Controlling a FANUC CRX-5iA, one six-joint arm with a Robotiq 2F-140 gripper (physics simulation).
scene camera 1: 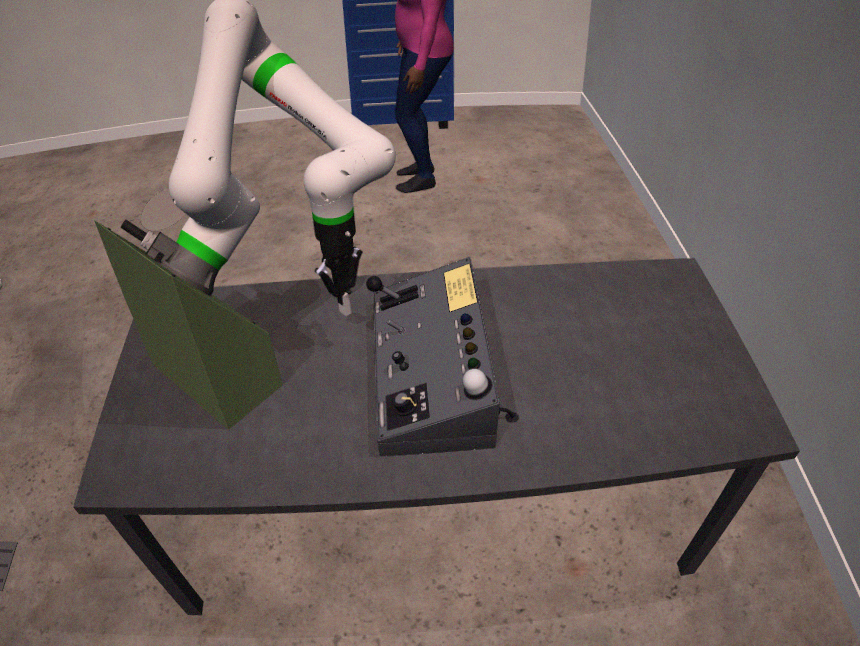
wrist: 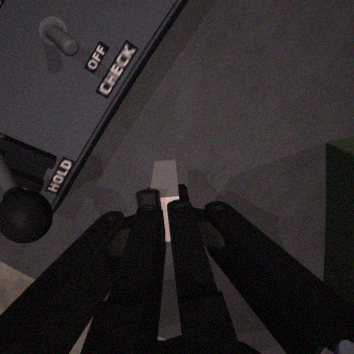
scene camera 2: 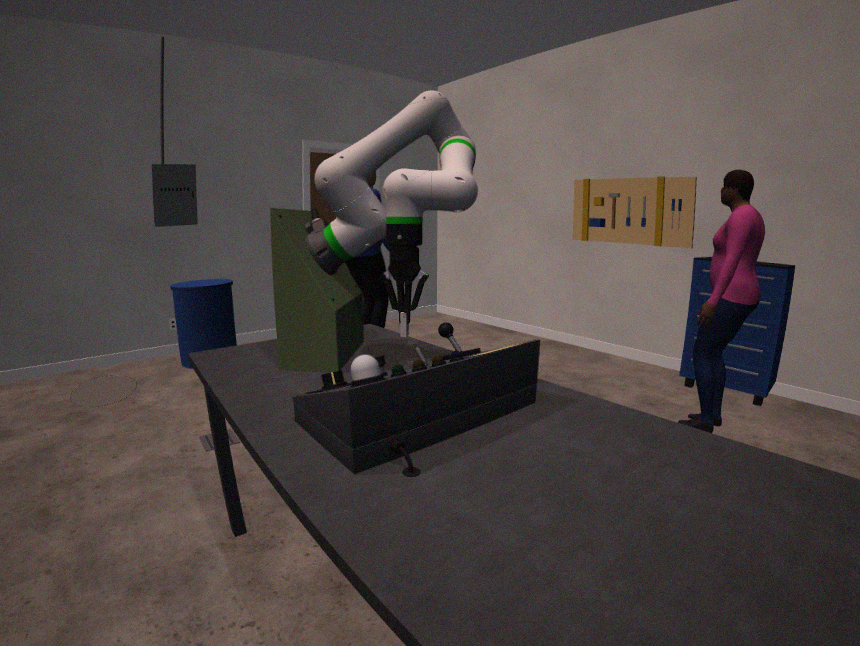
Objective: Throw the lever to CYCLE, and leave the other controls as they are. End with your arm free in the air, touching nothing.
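Where they show: gripper, between the fingertips: [scene camera 1: 345, 312] [wrist: 166, 176] [scene camera 2: 404, 335]; arm's base, origin of its link: [scene camera 1: 183, 278] [scene camera 2: 320, 255].
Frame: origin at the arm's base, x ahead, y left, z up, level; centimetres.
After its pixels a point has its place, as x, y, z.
The control panel [scene camera 1: 434, 354] @(56.5, 2.8, -21.3) [scene camera 2: 444, 396] @(68.2, 5.7, -23.1) [wrist: 30, 100] @(45.3, 18.3, -24.4) stands on the table. Its lever, with a black ball knob [scene camera 1: 374, 283] @(39.3, 21.7, -17.0) [scene camera 2: 445, 330] @(40.5, 22.0, -18.0) [wrist: 25, 215] @(38.9, 21.7, -16.8), leans out over the HOLD end of its slot. The CYCLE-end label [scene camera 1: 422, 291] @(50.9, 25.2, -21.7) is at the slot's other end, too small to read in scene camera 1. My gripper [scene camera 1: 344, 303] @(33.1, 13.8, -20.1) [scene camera 2: 404, 324] @(33.1, 13.8, -20.1) [wrist: 166, 176] @(33.1, 13.8, -20.1) is shut and empty, pointing down above the table beside the panel's HOLD edge, apart from the knob. The toggle switch [scene camera 1: 394, 326] @(45.8, 11.5, -21.7) [wrist: 62, 40] @(45.0, 11.9, -20.3) leans toward OFF.
A green angular block [scene camera 1: 201, 333] @(9.9, -14.6, -2.1) [scene camera 2: 305, 305] @(13.9, -8.3, -13.1) [wrist: 340, 225] @(9.7, 4.9, -28.9) stands by the arm's base. The panel also bears a rotary selector [scene camera 1: 403, 401] @(51.4, -12.3, -20.9), a white dome [scene camera 1: 475, 381] @(66.7, -11.1, -14.1) [scene camera 2: 364, 367] @(68.5, -10.2, -14.8) and a column of coloured buttons. A person in pink [scene camera 1: 424, 34] [scene camera 2: 740, 257] stands beyond the table [scene camera 1: 611, 347] @(101.5, 20.4, -32.8).
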